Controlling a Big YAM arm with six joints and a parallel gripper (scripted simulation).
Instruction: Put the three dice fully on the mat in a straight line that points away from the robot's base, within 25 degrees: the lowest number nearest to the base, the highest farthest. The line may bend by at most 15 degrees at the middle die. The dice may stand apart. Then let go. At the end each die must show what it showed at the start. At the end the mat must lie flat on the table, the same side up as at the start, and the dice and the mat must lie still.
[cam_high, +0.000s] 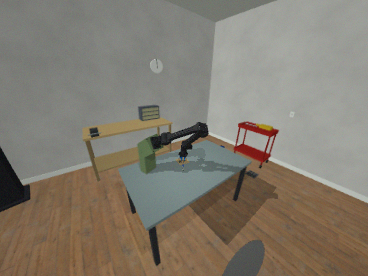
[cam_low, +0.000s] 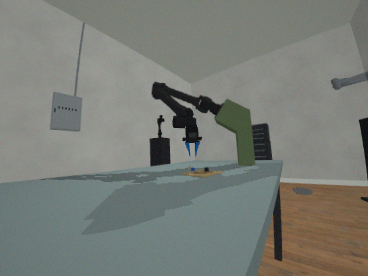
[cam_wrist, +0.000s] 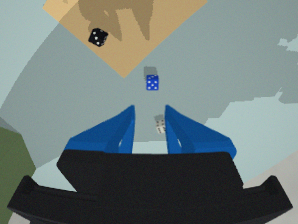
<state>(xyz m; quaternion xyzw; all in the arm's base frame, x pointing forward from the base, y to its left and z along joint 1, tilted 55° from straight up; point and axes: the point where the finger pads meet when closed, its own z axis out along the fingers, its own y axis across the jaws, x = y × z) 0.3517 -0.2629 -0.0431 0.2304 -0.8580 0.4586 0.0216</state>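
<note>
Now: hand 8 cm above the blue die. Also, from my hand: black die: 8 cm to the left, 7 cm below, 3 cm ahead; then white die: 8 cm below, 7 cm behind, 5 cm to the right; then tan mat: 8 cm below, 8 cm ahead, 7 cm to the left.
</note>
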